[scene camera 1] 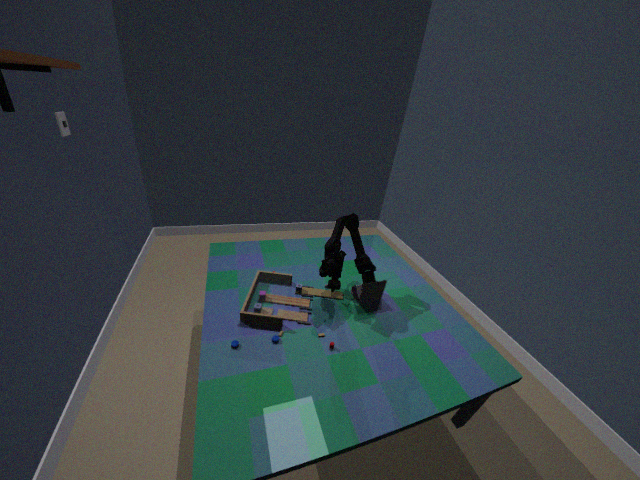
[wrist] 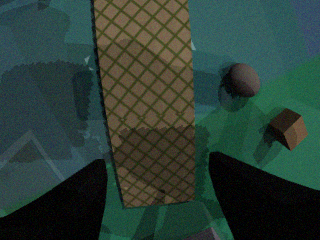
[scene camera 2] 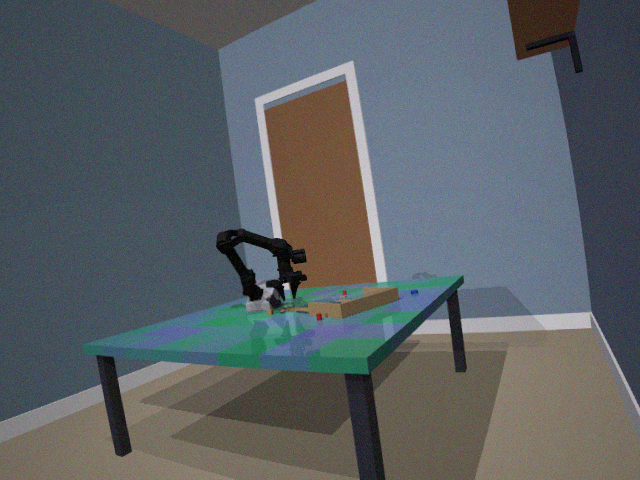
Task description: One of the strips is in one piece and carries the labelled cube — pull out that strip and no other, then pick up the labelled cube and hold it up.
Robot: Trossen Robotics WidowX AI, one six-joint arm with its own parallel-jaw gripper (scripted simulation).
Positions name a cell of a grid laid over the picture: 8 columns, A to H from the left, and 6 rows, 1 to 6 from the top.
Note:
In view: my gripper (wrist: D5) and a brown block (wrist: H4).
Scene camera 1 misses the brown block, which is hidden by my gripper.

